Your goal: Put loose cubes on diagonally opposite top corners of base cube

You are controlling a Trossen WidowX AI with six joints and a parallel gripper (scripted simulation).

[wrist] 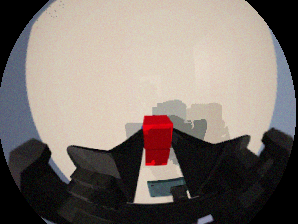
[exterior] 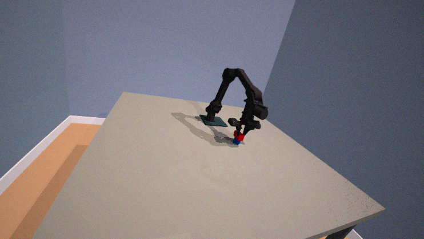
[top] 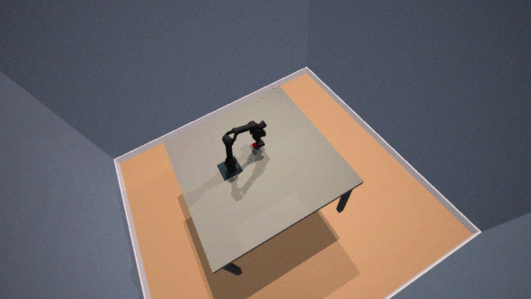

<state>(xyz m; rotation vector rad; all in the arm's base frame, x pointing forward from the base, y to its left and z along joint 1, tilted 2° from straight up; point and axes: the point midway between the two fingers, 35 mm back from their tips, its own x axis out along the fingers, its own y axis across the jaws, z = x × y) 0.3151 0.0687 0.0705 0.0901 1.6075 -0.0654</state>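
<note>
The blue cube is 20 mm behind my gripper tip and 40 mm below it.
</note>
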